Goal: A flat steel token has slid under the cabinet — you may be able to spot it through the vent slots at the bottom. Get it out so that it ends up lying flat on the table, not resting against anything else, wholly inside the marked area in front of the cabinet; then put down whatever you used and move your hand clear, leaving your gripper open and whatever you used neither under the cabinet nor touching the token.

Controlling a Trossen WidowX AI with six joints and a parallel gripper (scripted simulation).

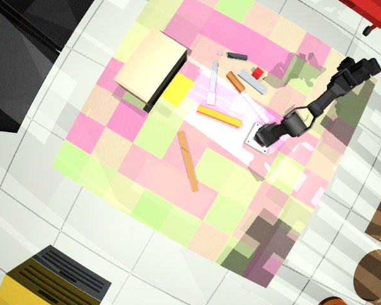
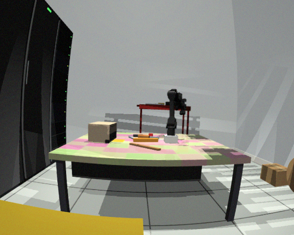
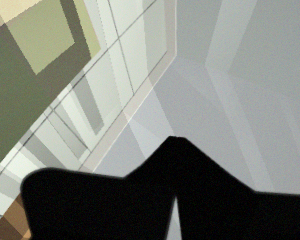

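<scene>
Right now my gripper tip is 360 mm short of the red cube, 240 mm to the right of it and 270 mm above it. The rest, counted from my gripper tip: orange bar (360 mm ahead, 530 mm to the left, 280 mm below); then dark screwdriver (520 mm ahead, 260 mm to the left, 280 mm below); then grey bar (350 mm ahead, 280 mm to the left, 290 mm below).
</scene>
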